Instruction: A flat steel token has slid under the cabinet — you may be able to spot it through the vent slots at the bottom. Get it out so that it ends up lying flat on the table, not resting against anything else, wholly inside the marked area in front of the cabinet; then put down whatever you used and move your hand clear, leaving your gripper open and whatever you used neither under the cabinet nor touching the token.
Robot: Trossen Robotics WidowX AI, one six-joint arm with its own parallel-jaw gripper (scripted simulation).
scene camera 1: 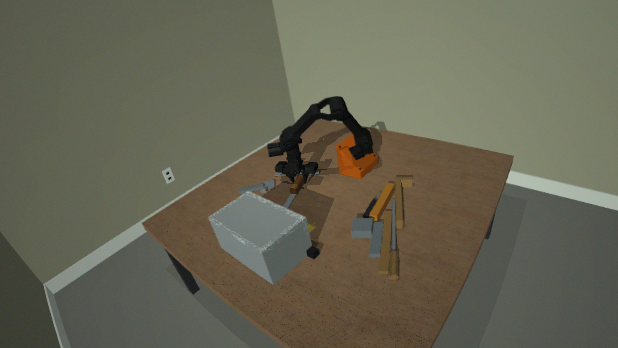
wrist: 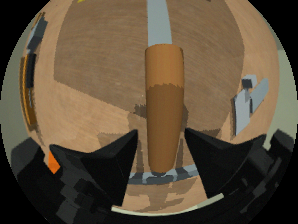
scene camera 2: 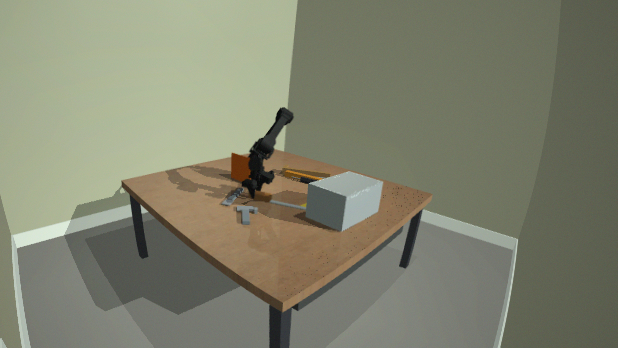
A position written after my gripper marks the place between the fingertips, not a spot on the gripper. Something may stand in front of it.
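Note:
From the wrist I can see a flat grey bar [wrist: 143, 178], and my gripper [wrist: 161, 132] as well. The gripper is open, and it holds nothing.

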